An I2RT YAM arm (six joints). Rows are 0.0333 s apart.
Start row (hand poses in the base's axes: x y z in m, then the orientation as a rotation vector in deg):
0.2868 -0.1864 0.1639 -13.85 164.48 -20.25
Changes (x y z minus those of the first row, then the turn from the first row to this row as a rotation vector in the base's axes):
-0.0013 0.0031 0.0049 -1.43 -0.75 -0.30
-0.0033 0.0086 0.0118 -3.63 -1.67 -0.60
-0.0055 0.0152 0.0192 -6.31 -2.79 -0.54
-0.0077 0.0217 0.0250 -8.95 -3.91 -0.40
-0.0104 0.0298 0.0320 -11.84 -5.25 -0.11
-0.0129 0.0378 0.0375 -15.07 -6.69 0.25
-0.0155 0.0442 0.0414 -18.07 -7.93 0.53
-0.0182 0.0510 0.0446 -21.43 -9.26 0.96
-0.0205 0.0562 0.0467 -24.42 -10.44 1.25
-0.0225 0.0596 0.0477 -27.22 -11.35 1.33
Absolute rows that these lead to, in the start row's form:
0.2855 -0.1833 0.1688 -13.50 163.64 -22.38
0.2835 -0.1778 0.1757 -13.23 162.50 -25.59
0.2813 -0.1712 0.1831 -13.51 160.94 -29.38
0.2791 -0.1647 0.1889 -13.89 159.29 -33.06
0.2764 -0.1566 0.1959 -14.45 157.26 -36.98
0.2739 -0.1486 0.2014 -15.11 154.93 -41.29
0.2713 -0.1422 0.2053 -15.67 152.78 -45.24
0.2686 -0.1354 0.2085 -16.44 150.30 -49.58
0.2663 -0.1302 0.2106 -16.98 148.02 -53.38
0.2643 -0.1268 0.2116 -17.26 146.03 -56.95

